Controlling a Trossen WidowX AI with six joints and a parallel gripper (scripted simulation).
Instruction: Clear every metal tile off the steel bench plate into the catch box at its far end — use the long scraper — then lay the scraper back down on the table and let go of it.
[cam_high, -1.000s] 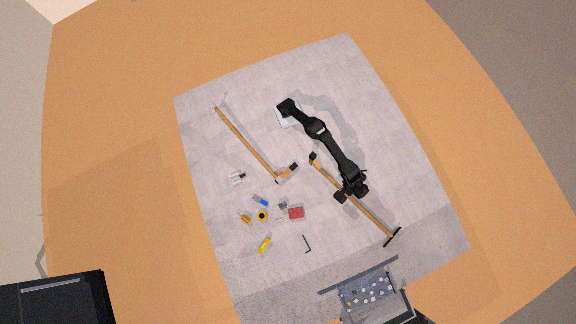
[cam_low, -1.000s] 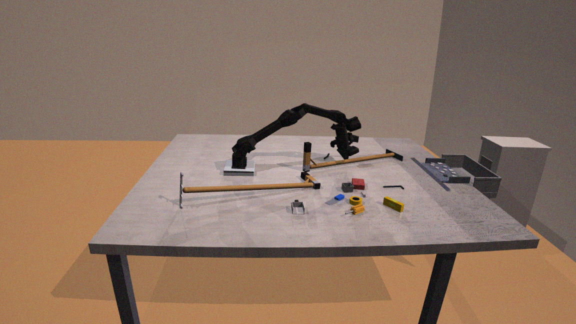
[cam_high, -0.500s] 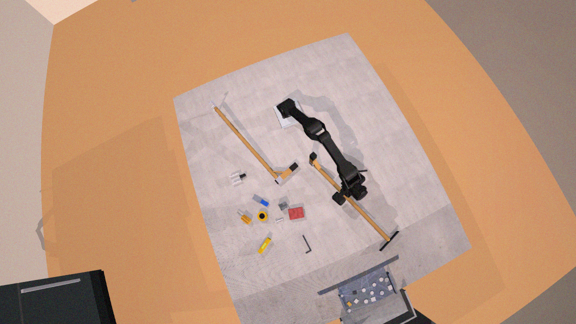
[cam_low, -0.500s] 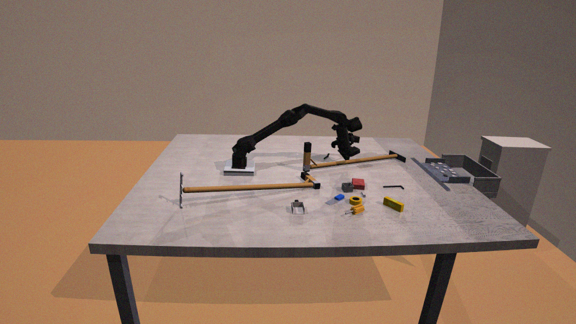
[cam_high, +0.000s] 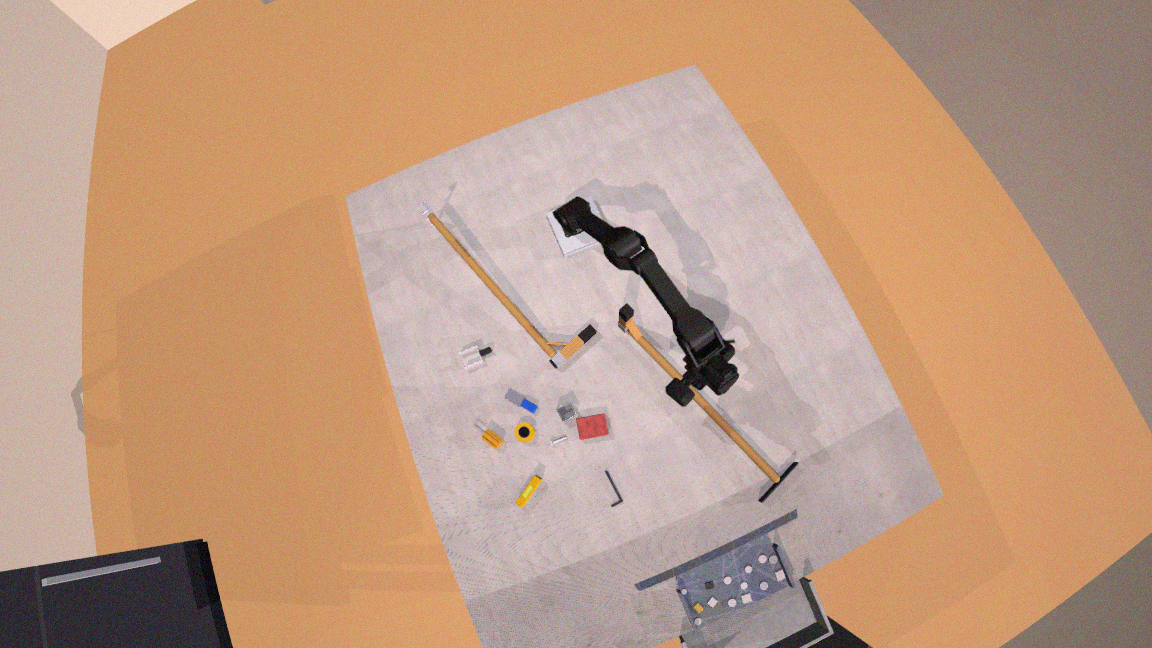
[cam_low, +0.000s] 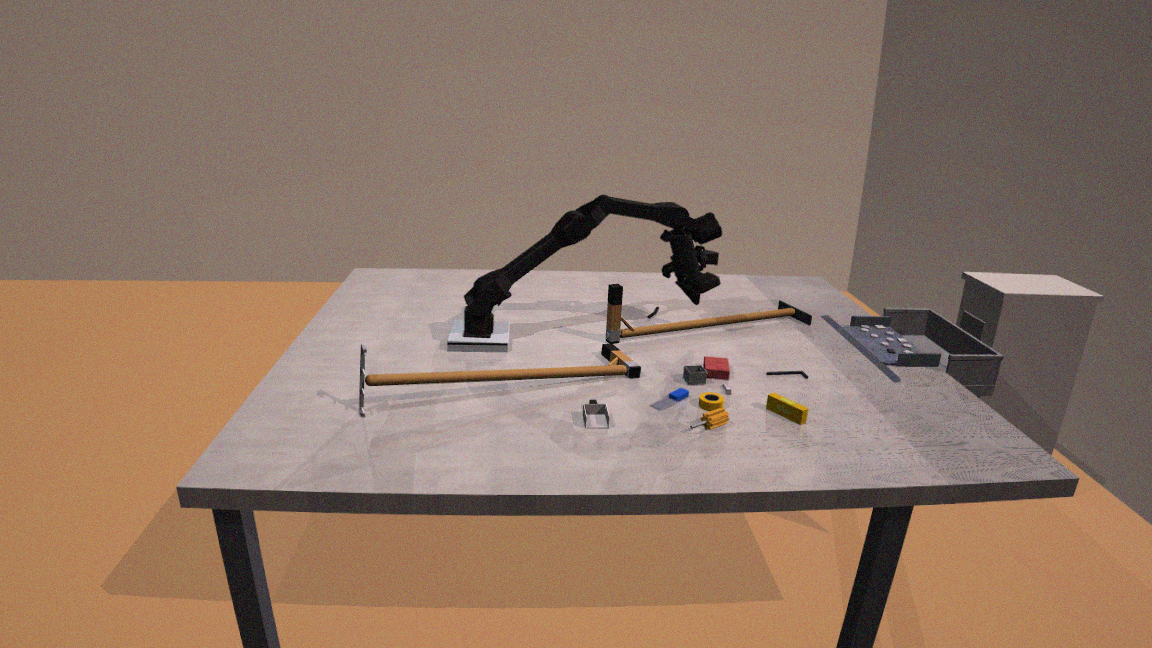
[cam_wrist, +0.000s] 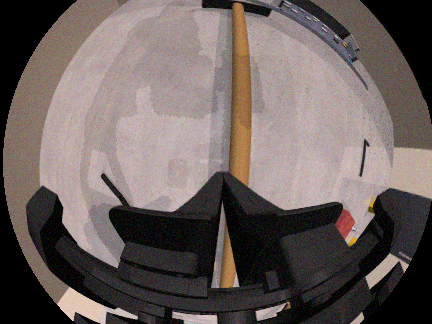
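My gripper tip is 3 cm short of the long scraper and 1 cm to the left of it. Round my gripper tip: grey box 7 cm behind, 34 cm to the right, 6 cm below; hex key 17 cm ahead, 31 cm to the right, 6 cm below; red block 1 cm behind, 29 cm to the right, 5 cm below.
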